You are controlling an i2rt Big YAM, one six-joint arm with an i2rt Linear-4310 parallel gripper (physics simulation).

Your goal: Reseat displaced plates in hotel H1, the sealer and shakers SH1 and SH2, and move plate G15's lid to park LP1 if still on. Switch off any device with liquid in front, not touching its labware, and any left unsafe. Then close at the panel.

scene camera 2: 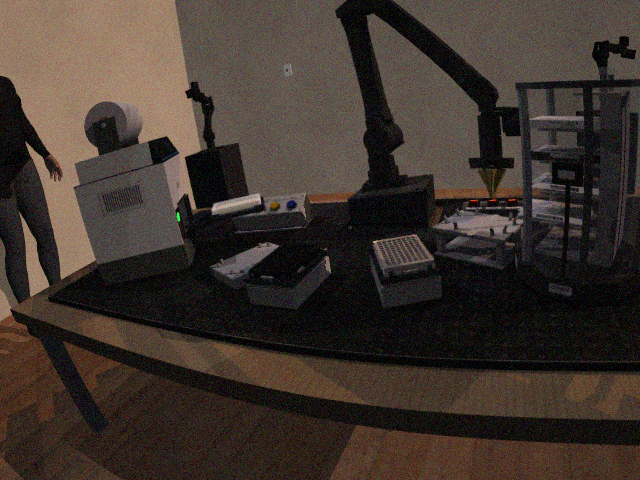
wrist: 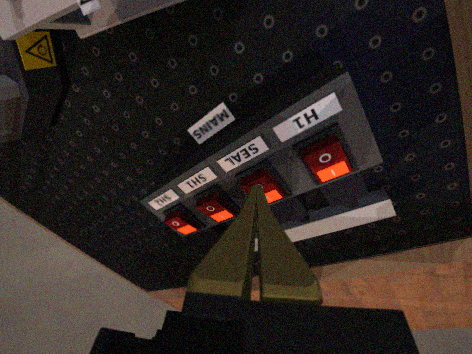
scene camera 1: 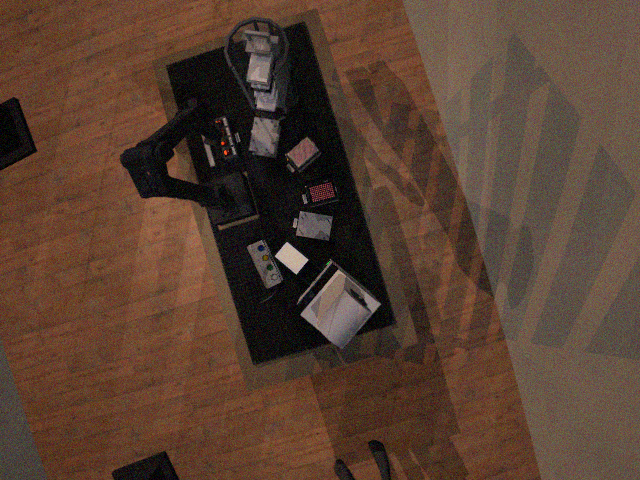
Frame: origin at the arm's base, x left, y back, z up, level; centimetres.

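Seen in the pictures: gripper, between the fingertips: (scene camera 2: 492, 198) (wrist: 256, 190) (scene camera 1: 225, 141); arm's base, origin of its link: (scene camera 2: 386, 185) (scene camera 1: 225, 203).
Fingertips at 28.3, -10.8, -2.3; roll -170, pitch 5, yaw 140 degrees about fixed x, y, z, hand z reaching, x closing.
Observation:
Offsets run from my fingertips to a thing's top centre, as dx, dy, dz. "spot": to the spot under its first point.
My gripper (scene camera 2: 492, 197) (wrist: 256, 190) is shut and empty, its tips over the SEAL switch @(spot: -0.6, -0.1, -0.5) (wrist: 262, 181) in the wrist view; contact is unclear. The H1 switch @(spot: -4.9, +0.9, -0.6) (wrist: 326, 159), SH1 switch @(spot: +4.7, +0.0, -0.7) (wrist: 216, 208) and SH2 switch @(spot: +9.7, -0.7, -0.7) (wrist: 180, 223) also show lit orange I sides, like SEAL. Hotel H1 @(spot: +1.5, -32.9, +8.0) (scene camera 2: 526, 206) holds stacked plates; their seating is unclear. The white sealer @(-87.4, -19.6, +39.8) (scene camera 1: 338, 310) (scene camera 2: 139, 222) has a green light. One shaker @(spot: -18.6, -38.8, -3.0) (scene camera 2: 410, 290) bears a gridded plate @(-20.4, -31.9, +1.2) (scene camera 1: 303, 153) (scene camera 2: 403, 253); another @(spot: -39.6, -40.1, -2.8) (scene camera 2: 284, 295) bears a dark plate @(-41.4, -32.7, +1.2) (scene camera 1: 322, 192) (scene camera 2: 286, 262). Shaker labels, liquid and G15's lid are unreadable.
The button panel @(-61.6, +6.4, +2.6) (scene camera 1: 256, 251) (scene camera 2: 271, 221) stands beside a white card @(-63.9, -7.9, +6.3) (scene camera 1: 291, 257). A pegged platform @(-5.2, -18.3, +1.8) (scene camera 1: 264, 135) (scene camera 2: 478, 224) stands between hotel and shakers; a low pegged plate @(-54.2, -23.0, -2.3) (scene camera 1: 313, 225) (scene camera 2: 242, 264) lies by the dark-plate shaker. A yellow warning label @(spot: +7.2, -19.0, -3.5) (wrist: 38, 50) shows near the switches.

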